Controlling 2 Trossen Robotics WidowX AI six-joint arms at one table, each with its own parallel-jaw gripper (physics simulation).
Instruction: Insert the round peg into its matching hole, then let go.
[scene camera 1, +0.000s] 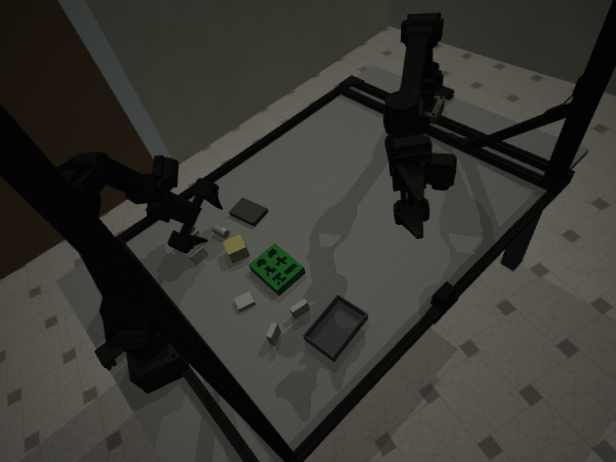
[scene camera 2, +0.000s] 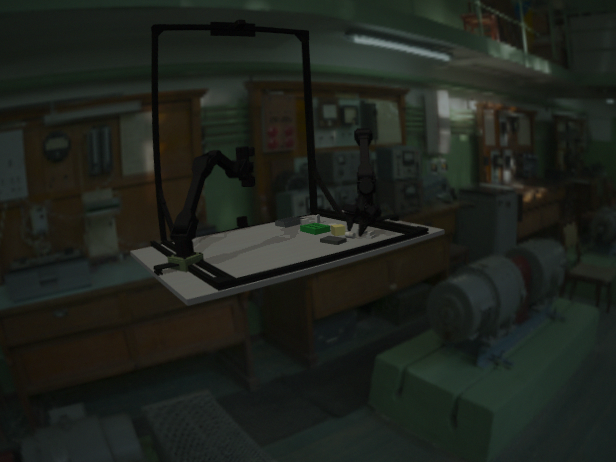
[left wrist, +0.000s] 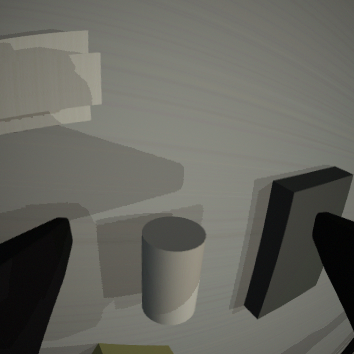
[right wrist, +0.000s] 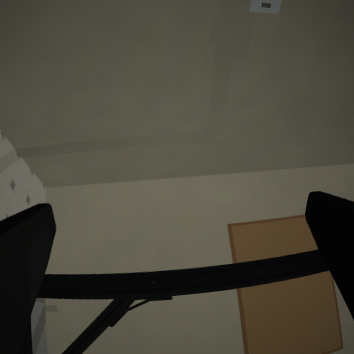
Note:
My left gripper (scene camera 1: 214, 224) is open, holding nothing. Also in view: a dark flat block (left wrist: 287, 263). My right gripper (scene camera 1: 420, 220) is open and holds nothing. The table carries a green hole board (scene camera 1: 292, 271) and a dark tray (scene camera 1: 337, 325).
My left gripper shows as well in scene camera 2 (scene camera 2: 354, 233) and in the left wrist view (left wrist: 196, 229). My right gripper shows as well in the right wrist view (right wrist: 182, 211). The left wrist view does not show the green hole board: it is out of frame. The right wrist view misses the green hole board: it is out of frame.

